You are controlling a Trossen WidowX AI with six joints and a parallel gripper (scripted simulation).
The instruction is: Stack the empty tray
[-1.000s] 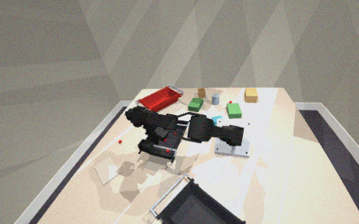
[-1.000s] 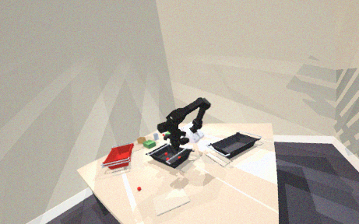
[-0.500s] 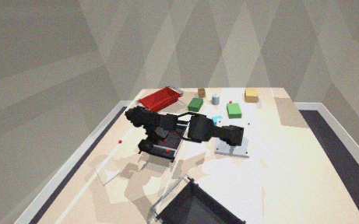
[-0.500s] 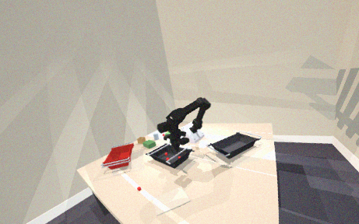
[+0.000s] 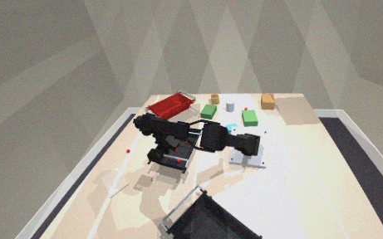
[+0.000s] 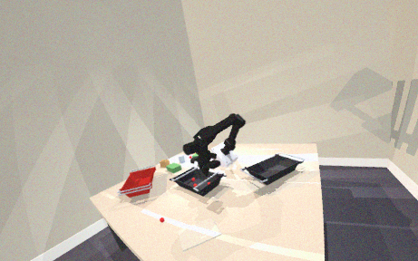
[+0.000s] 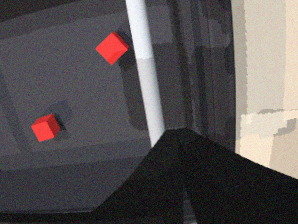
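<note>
Now: the black tray 31 cm behind my gripper tip, 25 cm to the left of it and 4 cm below it. The rest, counted from my gripper tip: grey cylinder: 19 cm behind, 55 cm to the right, 5 cm below; then white sheet: 25 cm ahead, 18 cm to the left, 9 cm below.
</note>
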